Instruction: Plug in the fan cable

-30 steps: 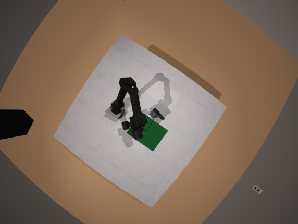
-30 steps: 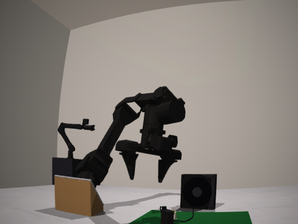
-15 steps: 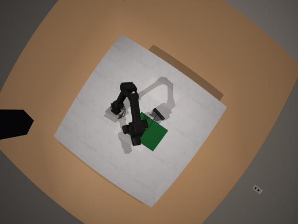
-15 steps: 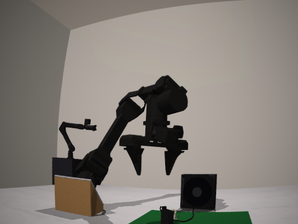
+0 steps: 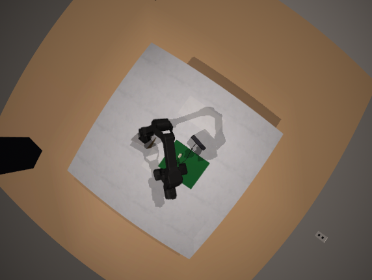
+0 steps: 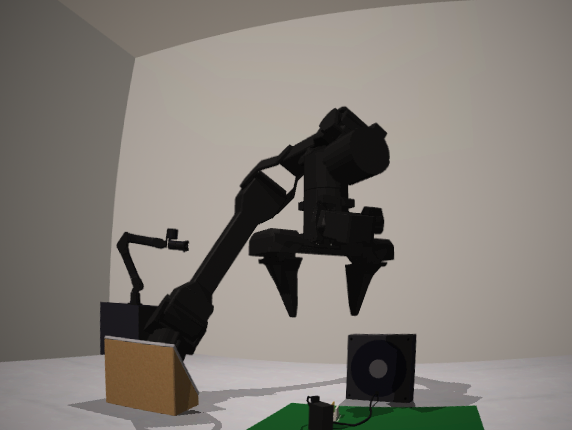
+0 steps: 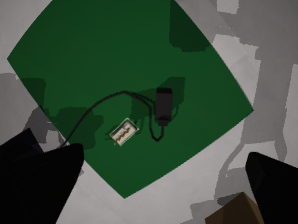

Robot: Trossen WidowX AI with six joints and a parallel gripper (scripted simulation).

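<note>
Right now the black fan plug is 140 mm below my gripper tip. The rest, counted from my gripper tip: green board (170 mm below, 60 mm ahead, 30 mm to the left); black fan (220 mm to the left, 100 mm below, 40 mm ahead); four-pin header (160 mm below, 70 mm to the left, 10 mm behind).
</note>
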